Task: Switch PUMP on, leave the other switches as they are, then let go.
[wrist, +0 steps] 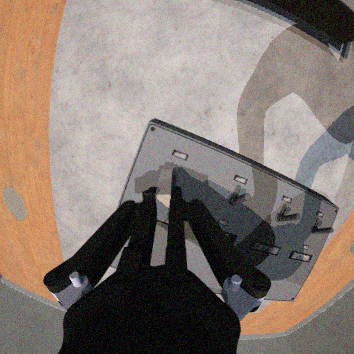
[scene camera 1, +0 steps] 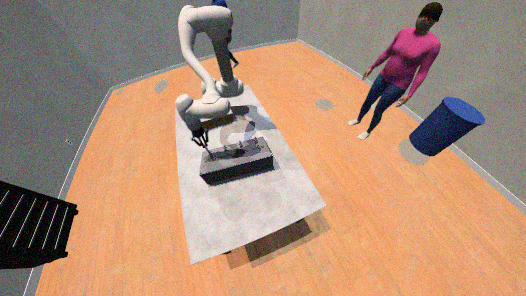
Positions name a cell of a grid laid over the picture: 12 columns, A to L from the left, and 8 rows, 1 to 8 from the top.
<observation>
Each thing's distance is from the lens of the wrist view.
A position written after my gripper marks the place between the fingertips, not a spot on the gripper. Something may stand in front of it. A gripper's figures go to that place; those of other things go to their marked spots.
my gripper (wrist: F5): 0.23 m
grey switch box (wrist: J6): 0.44 m
</observation>
